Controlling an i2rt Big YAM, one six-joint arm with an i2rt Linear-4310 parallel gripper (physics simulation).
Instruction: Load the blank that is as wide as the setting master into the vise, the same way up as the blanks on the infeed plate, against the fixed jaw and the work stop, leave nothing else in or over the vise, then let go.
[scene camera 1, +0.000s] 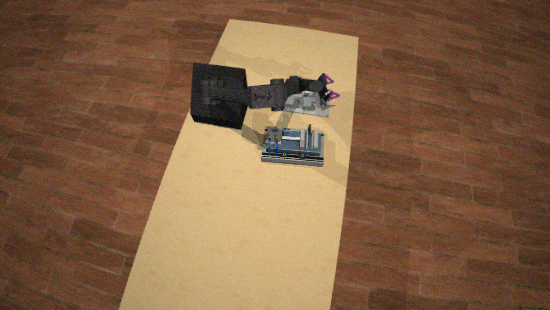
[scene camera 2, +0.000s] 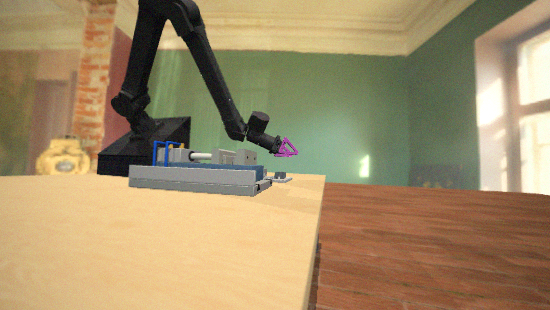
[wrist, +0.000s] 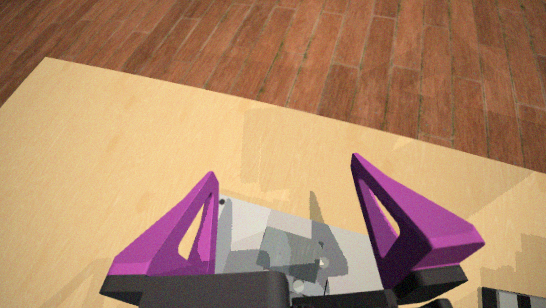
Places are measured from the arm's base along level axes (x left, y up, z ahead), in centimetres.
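Pixels of known places: gripper, fingertip midpoint: (scene camera 1: 336, 88) (scene camera 2: 294, 154) (wrist: 281, 168); arm's base at its link origin: (scene camera 2: 148, 131).
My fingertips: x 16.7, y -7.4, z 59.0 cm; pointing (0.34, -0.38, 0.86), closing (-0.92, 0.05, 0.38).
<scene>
Ahead of a thing's pixels: the offset from my fingertips to its middle. "*": to the spot under its first point. Level surfaces: height alone.
My gripper (scene camera 1: 336, 87) (scene camera 2: 290, 147) (wrist: 281, 168) is open, with nothing between its purple fingers, above the infeed plate. The light grey infeed plate @[* dx -9.9, dy -9.8, dz -5.0 cm] (scene camera 1: 322, 113) (wrist: 357, 260) lies on the table beside the vise. A dark grey rectangular blank @[dx -2.0, dy -8.6, dz -5.4 cm] (scene camera 2: 279, 175) (wrist: 295, 255) lies on it, below the finger gap in the wrist view. Round pale pins show near the blank. The blue and grey vise @[dx -32.0, dy -5.7, dz -17.3 cm] (scene camera 1: 295, 149) (scene camera 2: 192, 176) has two light grey jaw blocks, with a thin dark upright piece @[* dx -27.3, dy -1.3, dz -10.8 cm] (scene camera 1: 309, 131) near them. I cannot make out the setting master; the arm partly hides the plate.
The black arm base (scene camera 1: 218, 95) (scene camera 2: 145, 145) stands at the table's left edge in scene camera 1. Blue wire-like frames (scene camera 1: 273, 146) (scene camera 2: 161, 153) rise at the vise's base-side end. The wooden table @[dy -10.6 cm] (scene camera 1: 240, 225) (scene camera 2: 165, 240) (wrist: 125, 150) ends beyond the plate, with the floor below.
</scene>
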